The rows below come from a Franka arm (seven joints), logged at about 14 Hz.
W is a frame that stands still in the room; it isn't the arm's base.
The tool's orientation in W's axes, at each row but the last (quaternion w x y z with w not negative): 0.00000 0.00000 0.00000 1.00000; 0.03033 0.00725 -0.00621 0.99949; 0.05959 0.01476 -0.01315 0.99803; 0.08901 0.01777 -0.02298 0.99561; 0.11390 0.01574 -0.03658 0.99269; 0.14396 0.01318 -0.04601 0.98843; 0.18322 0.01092 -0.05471 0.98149; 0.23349 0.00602 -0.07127 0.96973; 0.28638 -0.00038 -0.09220 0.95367
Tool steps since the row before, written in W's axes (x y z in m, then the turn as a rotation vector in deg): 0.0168 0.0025 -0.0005 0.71 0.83 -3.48; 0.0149 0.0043 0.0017 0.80 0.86 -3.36; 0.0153 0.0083 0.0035 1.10 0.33 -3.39; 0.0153 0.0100 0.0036 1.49 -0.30 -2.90; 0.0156 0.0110 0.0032 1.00 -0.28 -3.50; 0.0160 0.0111 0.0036 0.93 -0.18 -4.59; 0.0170 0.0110 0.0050 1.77 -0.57 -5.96; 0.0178 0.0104 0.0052 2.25 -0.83 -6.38; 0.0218 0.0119 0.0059 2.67 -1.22 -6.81
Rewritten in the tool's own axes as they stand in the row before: -0.0168 -0.0025 -0.0005 -0.71 -0.83 -3.48; -0.0146 -0.0052 0.0019 -0.80 -0.87 -3.36; -0.0141 -0.0101 0.0037 -1.16 -0.38 -3.37; -0.0131 -0.0127 0.0036 -1.63 0.15 -2.83; -0.0126 -0.0145 0.0027 -1.18 0.29 -3.44; -0.0120 -0.0155 0.0027 -1.12 0.31 -4.54; -0.0117 -0.0168 0.0038 -2.10 0.51 -5.86; -0.0109 -0.0179 0.0033 -2.67 0.57 -6.25; -0.0114 -0.0227 0.0025 -3.25 0.74 -6.62
